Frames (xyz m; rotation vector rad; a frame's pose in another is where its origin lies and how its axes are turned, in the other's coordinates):
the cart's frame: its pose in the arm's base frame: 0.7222 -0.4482 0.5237 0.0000 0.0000 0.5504
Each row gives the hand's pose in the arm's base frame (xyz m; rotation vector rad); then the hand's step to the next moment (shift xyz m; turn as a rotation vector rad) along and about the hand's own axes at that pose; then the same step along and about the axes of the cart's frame.
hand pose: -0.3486 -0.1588 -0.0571 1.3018 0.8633 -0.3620
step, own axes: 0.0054 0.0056 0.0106 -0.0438 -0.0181 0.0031
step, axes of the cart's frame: 0.0056 -0.0119 0.0001 -0.0429 0.0057 0.0195
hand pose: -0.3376 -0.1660 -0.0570 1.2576 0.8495 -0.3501
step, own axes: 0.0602 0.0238 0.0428 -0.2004 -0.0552 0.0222
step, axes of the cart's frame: 0.0501 -0.0540 -0.0246 -0.1779 0.0158 0.1087
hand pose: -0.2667 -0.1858 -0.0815 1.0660 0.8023 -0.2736
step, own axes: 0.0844 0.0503 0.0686 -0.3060 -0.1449 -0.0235
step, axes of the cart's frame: 0.0897 -0.0790 -0.0089 -0.3122 0.0726 0.1115
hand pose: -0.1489 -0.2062 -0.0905 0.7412 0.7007 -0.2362
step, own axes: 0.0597 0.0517 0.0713 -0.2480 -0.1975 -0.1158
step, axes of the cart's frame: 0.0828 -0.0616 0.0259 -0.3192 0.1096 -0.0035
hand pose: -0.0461 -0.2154 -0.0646 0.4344 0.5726 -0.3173
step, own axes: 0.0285 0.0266 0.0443 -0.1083 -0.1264 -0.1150
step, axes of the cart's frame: 0.0439 -0.0305 0.0250 -0.1800 0.0682 -0.0624
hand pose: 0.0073 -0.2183 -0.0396 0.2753 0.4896 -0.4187
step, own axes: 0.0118 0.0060 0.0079 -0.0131 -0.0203 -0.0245
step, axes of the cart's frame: 0.0123 -0.0091 0.0017 -0.0276 0.0110 -0.0173
